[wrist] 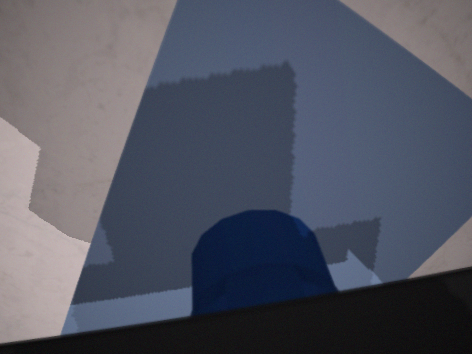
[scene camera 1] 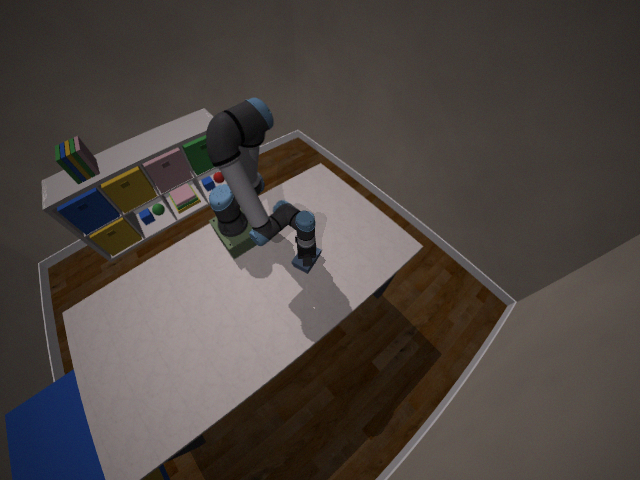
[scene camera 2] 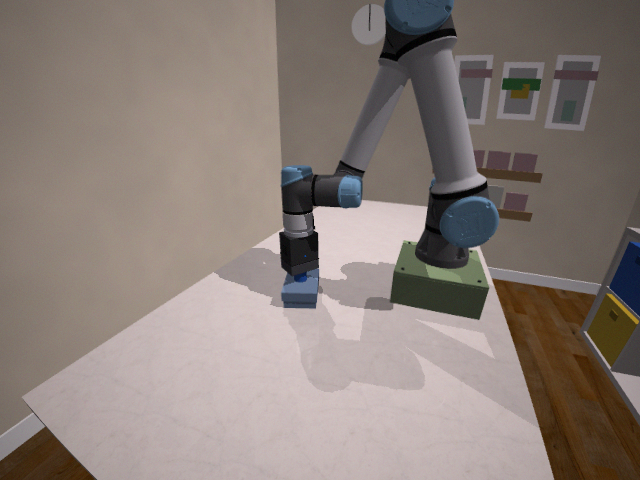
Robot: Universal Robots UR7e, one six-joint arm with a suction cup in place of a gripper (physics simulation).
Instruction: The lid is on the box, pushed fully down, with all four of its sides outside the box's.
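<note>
A blue lid lies level over the blue box, which stands on the table. A low strip of the box's wall shows below the lid's near side in scene camera 2, slightly inset from the lid's edge. The box does not show in the wrist view. Whether the lid is fully down, and how its far sides sit, I cannot tell. My gripper, a dark blue suction cup, stands upright against the lid's top and holds it. In scene camera 1 the black tool body hides the cup.
The white table bears the arm's green base block beside the box. A shelf unit stands behind the table. The arm casts shadows around the box. A wall is beyond the table's long edge.
</note>
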